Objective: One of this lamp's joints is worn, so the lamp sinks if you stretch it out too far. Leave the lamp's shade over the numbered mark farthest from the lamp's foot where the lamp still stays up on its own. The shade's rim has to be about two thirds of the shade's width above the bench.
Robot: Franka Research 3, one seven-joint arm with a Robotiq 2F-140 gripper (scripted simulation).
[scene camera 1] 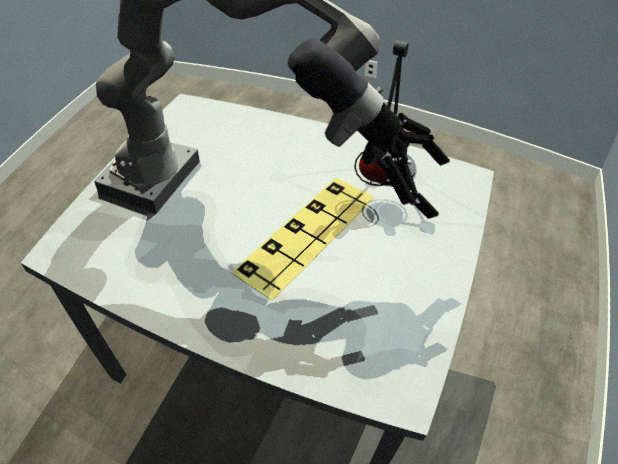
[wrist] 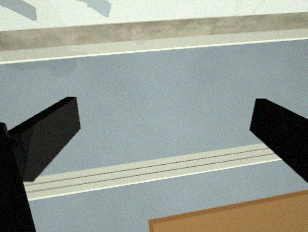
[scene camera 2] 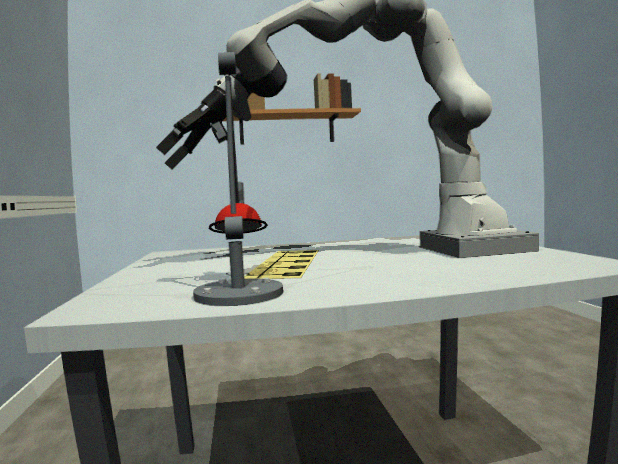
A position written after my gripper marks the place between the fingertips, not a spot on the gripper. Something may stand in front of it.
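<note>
My gripper [scene camera 1: 439, 188] is visible, also in scene camera 2 [scene camera 2: 164, 159] and in the wrist view [wrist: 165, 113]. A yellow numbered strip [scene camera 1: 271, 267] is present; scene camera 2 [scene camera 2: 283, 264] includes it too. I further see a round grey foot [scene camera 2: 237, 291].
</note>
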